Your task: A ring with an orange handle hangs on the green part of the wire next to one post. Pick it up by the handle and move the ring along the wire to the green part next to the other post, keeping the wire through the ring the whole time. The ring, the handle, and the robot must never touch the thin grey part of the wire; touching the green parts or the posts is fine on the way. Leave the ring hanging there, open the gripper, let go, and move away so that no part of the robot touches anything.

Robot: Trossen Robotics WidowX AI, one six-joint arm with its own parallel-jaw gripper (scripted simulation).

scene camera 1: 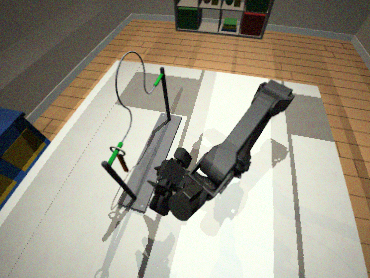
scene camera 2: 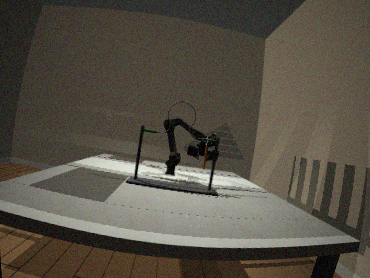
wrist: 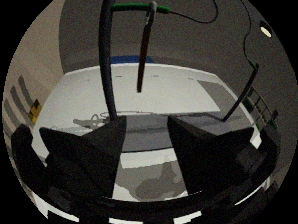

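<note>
Through scene camera 1 I see my gripper (scene camera 1: 151,174), and in the wrist view there it is again, my own gripper (wrist: 147,120).
</note>
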